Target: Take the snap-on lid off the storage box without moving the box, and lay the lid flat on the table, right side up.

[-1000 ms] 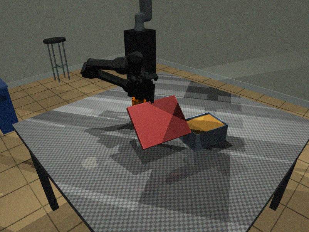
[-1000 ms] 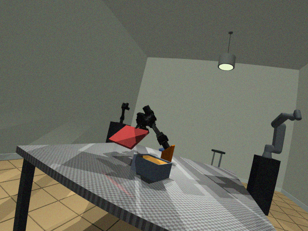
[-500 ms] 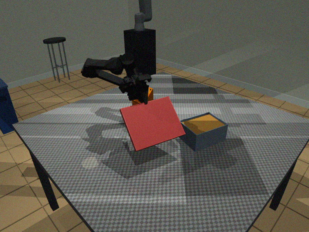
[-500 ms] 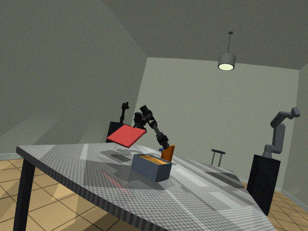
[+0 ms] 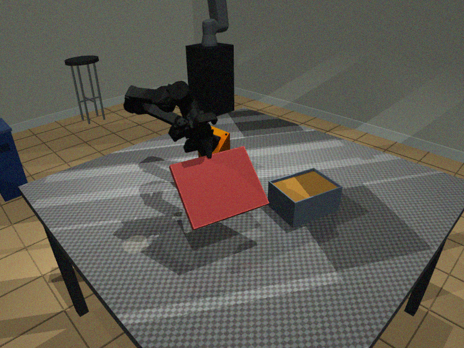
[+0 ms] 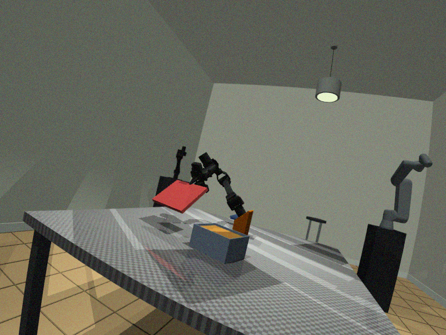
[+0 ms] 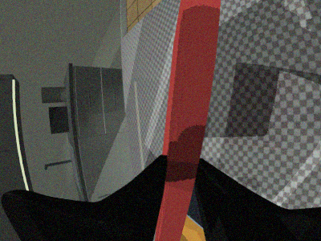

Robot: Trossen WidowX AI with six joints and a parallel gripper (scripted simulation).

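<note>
The red lid lies 6 cm ahead of my gripper tip, 5 cm below it and 2 cm to the right of it. From my gripper tip the other things lie so: blue-grey storage box (28 cm to the left, 19 cm below, 16 cm ahead).
</note>
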